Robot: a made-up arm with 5 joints. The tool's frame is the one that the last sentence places.
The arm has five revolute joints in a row. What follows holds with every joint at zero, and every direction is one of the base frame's. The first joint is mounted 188 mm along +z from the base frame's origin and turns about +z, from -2.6 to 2.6 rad. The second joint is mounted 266 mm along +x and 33 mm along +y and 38 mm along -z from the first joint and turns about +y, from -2.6 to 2.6 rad. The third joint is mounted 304 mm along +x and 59 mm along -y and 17 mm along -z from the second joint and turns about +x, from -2.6 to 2.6 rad. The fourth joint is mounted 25 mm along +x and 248 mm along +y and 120 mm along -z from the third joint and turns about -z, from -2.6 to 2.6 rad. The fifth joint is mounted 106 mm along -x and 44 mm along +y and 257 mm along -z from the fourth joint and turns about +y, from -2.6 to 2.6 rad. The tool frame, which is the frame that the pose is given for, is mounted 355 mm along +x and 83 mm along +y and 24 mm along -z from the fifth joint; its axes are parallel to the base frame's.
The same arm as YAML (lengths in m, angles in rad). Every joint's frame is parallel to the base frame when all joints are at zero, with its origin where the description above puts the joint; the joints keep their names.
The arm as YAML. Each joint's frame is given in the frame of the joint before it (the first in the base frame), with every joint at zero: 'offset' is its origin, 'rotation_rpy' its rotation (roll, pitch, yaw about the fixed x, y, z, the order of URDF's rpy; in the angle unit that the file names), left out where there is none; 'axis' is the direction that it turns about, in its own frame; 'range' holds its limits. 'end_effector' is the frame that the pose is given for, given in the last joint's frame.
length_unit: m
angle_unit: rad
chain:
  - id: joint 1
    offset: [0.0, 0.0, 0.188]
    axis: "+z"
    range: [-2.6, 2.6]
  - id: joint 2
    offset: [0.266, 0.033, -0.038]
    axis: "+y"
    range: [-2.6, 2.6]
  - id: joint 3
    offset: [0.304, -0.059, -0.017]
    axis: "+x"
    range: [-2.6, 2.6]
  - id: joint 4
    offset: [0.025, 0.248, -0.12]
    axis: "-z"
    range: [-2.6, 2.6]
  - id: joint 5
    offset: [-0.106, 0.044, -0.257]
    axis: "+y"
    range: [-2.6, 2.6]
end_effector:
  offset: [0.355, 0.083, -0.024]

